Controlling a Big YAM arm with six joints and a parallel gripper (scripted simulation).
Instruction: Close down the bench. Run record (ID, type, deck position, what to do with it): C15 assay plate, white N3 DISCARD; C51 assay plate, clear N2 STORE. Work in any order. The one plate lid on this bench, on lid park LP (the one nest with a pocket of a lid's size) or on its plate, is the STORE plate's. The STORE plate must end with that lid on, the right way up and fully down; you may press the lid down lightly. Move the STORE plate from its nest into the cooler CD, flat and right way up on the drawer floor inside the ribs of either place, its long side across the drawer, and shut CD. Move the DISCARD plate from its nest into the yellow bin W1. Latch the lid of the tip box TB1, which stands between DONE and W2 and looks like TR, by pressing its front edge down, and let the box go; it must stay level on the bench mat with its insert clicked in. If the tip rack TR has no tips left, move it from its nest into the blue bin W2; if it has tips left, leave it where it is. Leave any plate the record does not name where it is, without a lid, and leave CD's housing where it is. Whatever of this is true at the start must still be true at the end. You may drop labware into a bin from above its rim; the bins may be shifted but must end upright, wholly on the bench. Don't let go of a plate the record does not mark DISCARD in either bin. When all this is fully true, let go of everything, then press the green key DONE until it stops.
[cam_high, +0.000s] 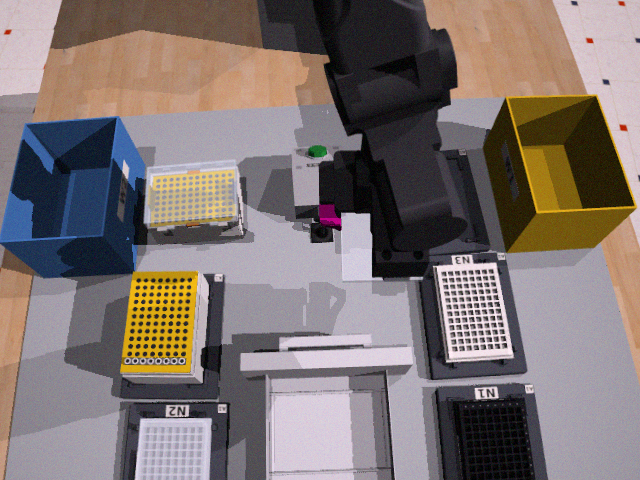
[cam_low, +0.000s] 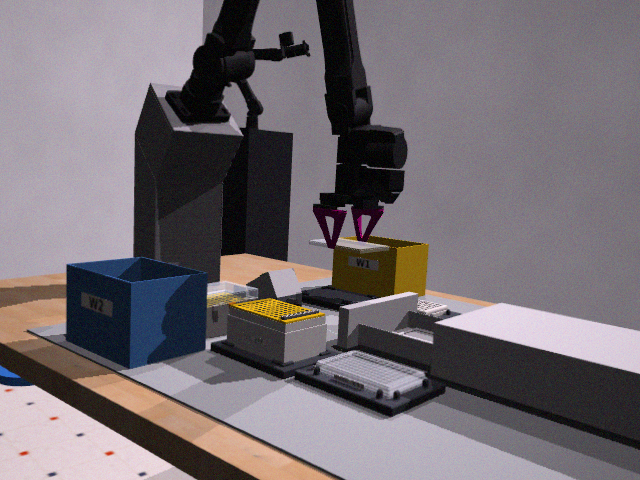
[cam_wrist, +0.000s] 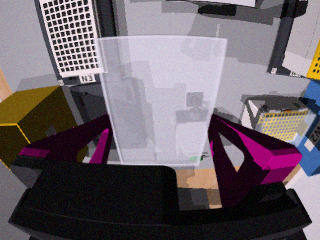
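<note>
Now: the clear plate 25 cm ahead of my hand, 25 cm to the right of it and 13 cm below it. Round my hand: white plate (7 cm ahead, 13 cm to the left, 13 cm below); then green DONE key (15 cm behind, 6 cm to the right, 8 cm below); then plate lid (right at my hand).
</note>
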